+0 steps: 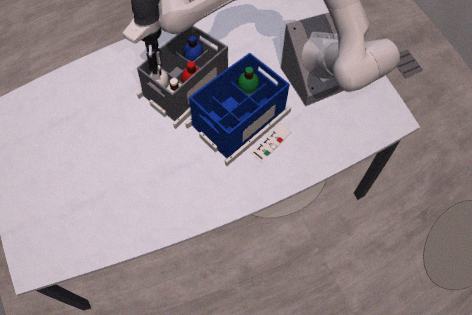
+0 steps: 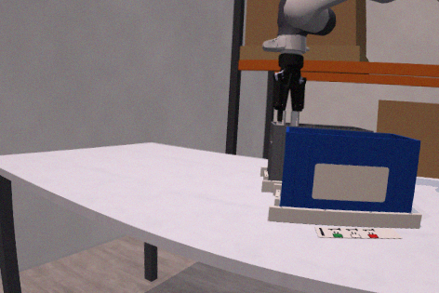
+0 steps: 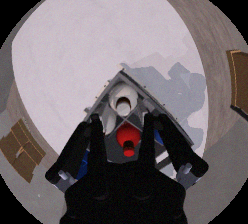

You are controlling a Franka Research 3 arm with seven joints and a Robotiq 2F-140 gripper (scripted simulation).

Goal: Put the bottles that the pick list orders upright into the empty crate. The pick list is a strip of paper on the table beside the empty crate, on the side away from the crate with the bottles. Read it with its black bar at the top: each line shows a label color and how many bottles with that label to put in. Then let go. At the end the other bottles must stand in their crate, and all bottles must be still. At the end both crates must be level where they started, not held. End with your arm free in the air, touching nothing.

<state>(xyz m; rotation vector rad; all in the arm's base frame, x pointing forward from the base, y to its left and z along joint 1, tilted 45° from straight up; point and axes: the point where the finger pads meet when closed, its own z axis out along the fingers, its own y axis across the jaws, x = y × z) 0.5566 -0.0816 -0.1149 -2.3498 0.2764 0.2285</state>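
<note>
The grey crate lies 100 mm behind my hand, 10 mm to the right of it and 90 mm below it. From my hand the other things lie so: blue bottle (160 mm behind, 90 mm to the right, 90 mm below); blue crate (230 mm behind, 200 mm to the left, 90 mm below); red bottle (120 mm behind, 30 mm to the left, 90 mm below).
</note>
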